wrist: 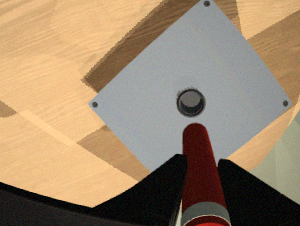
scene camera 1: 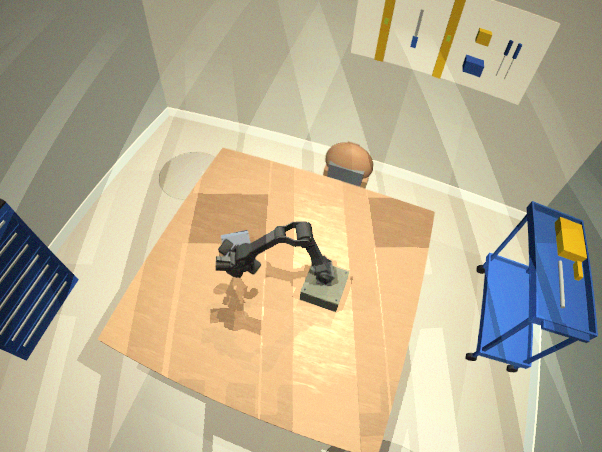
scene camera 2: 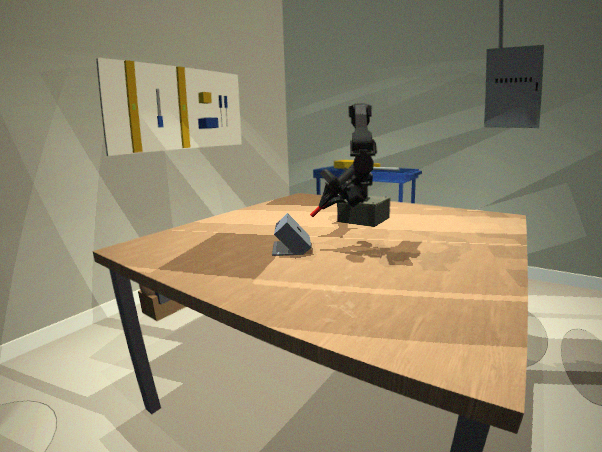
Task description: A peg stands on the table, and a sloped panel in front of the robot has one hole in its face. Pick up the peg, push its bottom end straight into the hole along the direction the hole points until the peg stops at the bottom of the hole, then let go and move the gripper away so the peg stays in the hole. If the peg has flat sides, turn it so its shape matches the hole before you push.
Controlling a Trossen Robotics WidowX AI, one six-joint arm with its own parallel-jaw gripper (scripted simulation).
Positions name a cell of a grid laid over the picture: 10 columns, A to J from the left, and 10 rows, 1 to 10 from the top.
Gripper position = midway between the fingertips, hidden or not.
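Gripper (scene camera 2: F5) carrying a round red peg; the gripper is visible in the wrist view (wrist: G8) as well. A sloped panel (wrist: G3) is also present.
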